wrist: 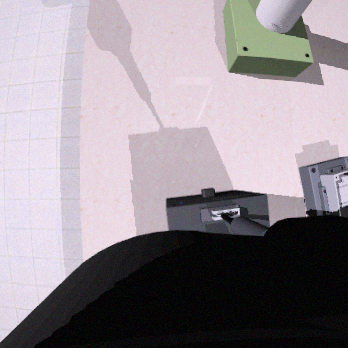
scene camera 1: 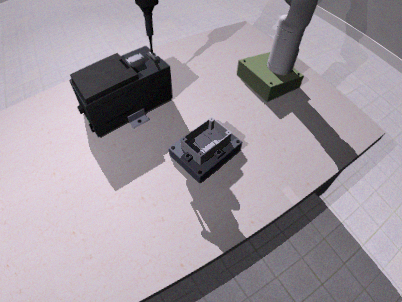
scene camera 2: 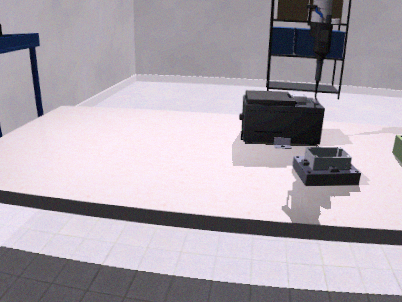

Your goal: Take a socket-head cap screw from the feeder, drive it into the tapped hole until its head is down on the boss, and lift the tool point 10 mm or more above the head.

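The black screw feeder (scene camera 1: 135, 95) (scene camera 2: 282, 125) (wrist: 187, 217) stands on the table, with a light insert and a small pickup block on its lower top part. My screwdriver (scene camera 1: 152, 51) (scene camera 2: 316, 96) (wrist: 224, 216) points down, its thin bit's tip at the pickup block at the feeder's end; contact is too small to judge. Whether a screw is on the tip cannot be seen. The grey open-topped housing (scene camera 1: 192, 151) (scene camera 2: 327, 162) (wrist: 328, 192) sits on a dark base plate (scene camera 1: 200, 175) (scene camera 2: 332, 178) (wrist: 308, 190), apart from the tool. Its corner bosses show; which hole is the tapped one is unclear.
The green block (scene camera 1: 270, 82) (scene camera 2: 399, 150) (wrist: 270, 55) carries the arm's grey base column (scene camera 1: 286, 47) (wrist: 281, 12) on the table. A shelf rack (scene camera 2: 269, 60) stands behind the table, and a blue bench (scene camera 2: 20, 43) stands at the left in scene camera 2. A metal tab (scene camera 1: 139, 119) (scene camera 2: 282, 145) projects from the feeder's foot.
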